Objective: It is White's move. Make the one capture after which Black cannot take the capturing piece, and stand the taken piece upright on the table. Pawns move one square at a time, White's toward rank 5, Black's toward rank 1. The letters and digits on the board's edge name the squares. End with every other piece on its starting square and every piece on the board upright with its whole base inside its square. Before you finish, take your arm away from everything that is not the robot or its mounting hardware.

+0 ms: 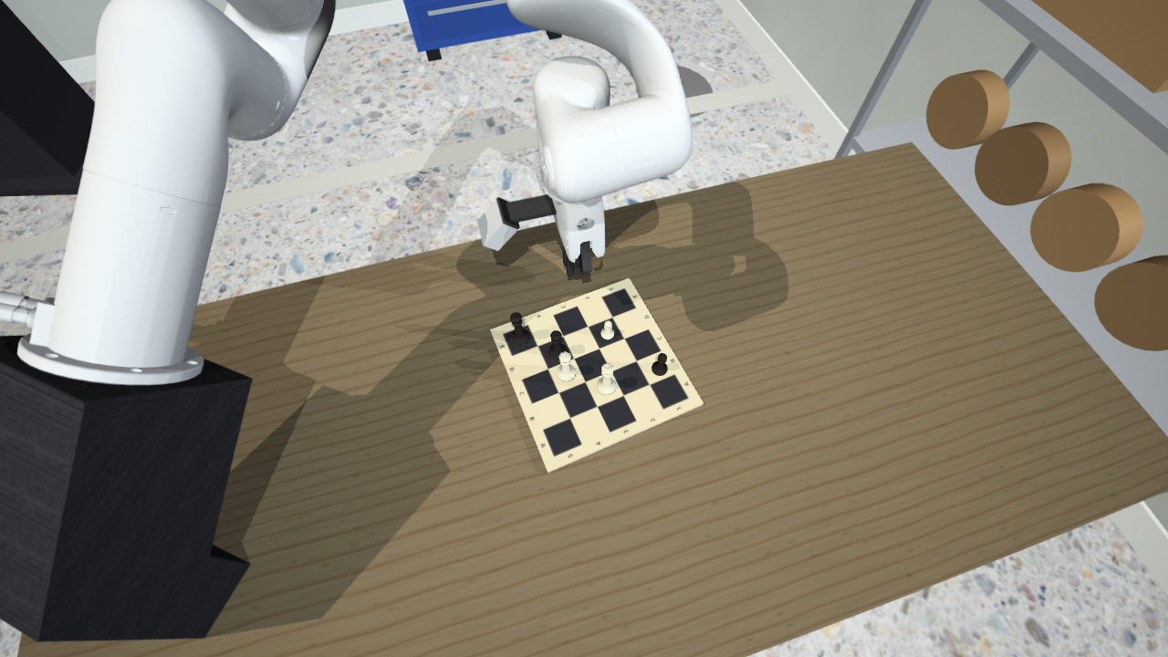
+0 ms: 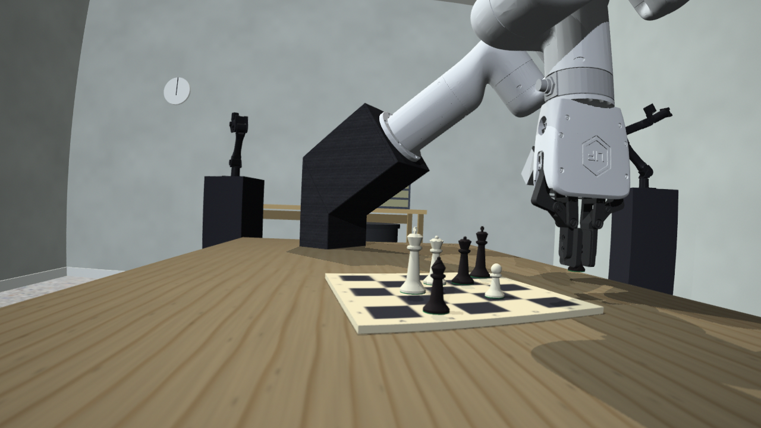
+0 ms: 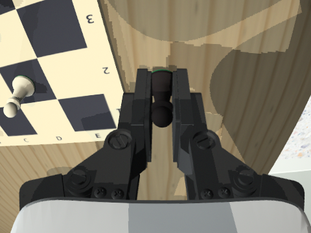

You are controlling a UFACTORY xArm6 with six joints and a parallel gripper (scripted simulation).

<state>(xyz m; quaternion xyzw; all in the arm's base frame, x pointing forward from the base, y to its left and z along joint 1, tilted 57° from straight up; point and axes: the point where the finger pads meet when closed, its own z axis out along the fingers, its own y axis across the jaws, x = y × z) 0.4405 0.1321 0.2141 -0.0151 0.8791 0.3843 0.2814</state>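
Right now my hand is 17 cm to the left of the white king, 4 cm short of it and 2 cm above it. Also, from my hand: black pawn 1 cm below; then black king 10 cm to the right, 8 cm behind, 2 cm below; then white pawn 9 cm to the right, 4 cm ahead, 3 cm below.
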